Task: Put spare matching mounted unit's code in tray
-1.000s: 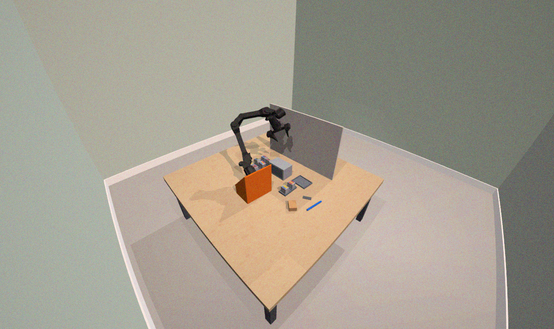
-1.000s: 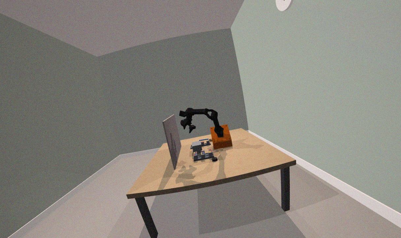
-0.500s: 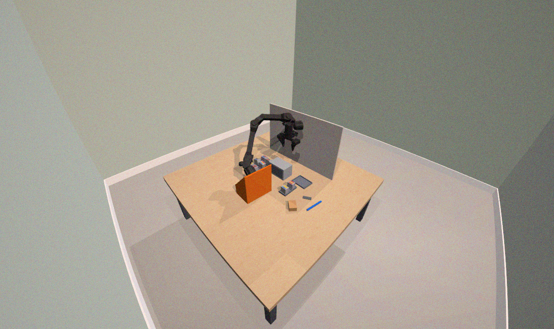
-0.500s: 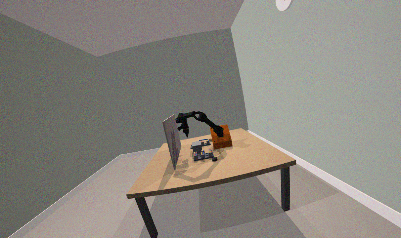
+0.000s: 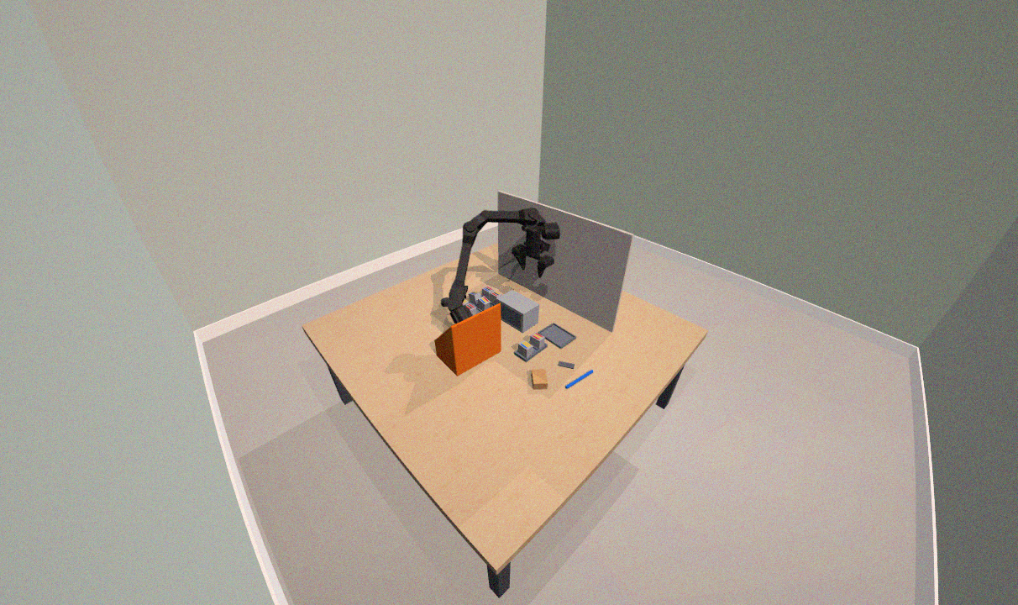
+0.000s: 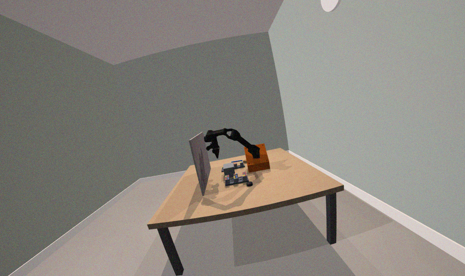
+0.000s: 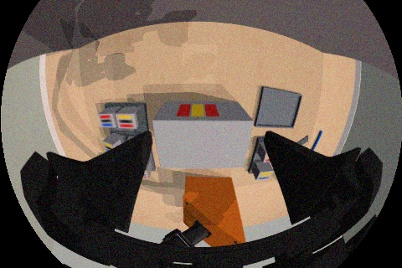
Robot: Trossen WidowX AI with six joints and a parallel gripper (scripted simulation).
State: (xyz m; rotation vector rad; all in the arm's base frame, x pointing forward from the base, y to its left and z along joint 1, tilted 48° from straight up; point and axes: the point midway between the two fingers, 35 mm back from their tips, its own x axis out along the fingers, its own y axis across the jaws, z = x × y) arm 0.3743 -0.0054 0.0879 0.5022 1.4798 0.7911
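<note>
Right now the grey spare is 200 mm to the right of my gripper tip, 160 mm below it and 130 mm behind it. Round my gripper tip: brown block (350 mm to the right, 240 mm behind, 190 mm below); then grey upright panel (140 mm ahead, 20 mm to the left, 20 mm above); then mounted grey unit (150 mm below, 80 mm behind).
</note>
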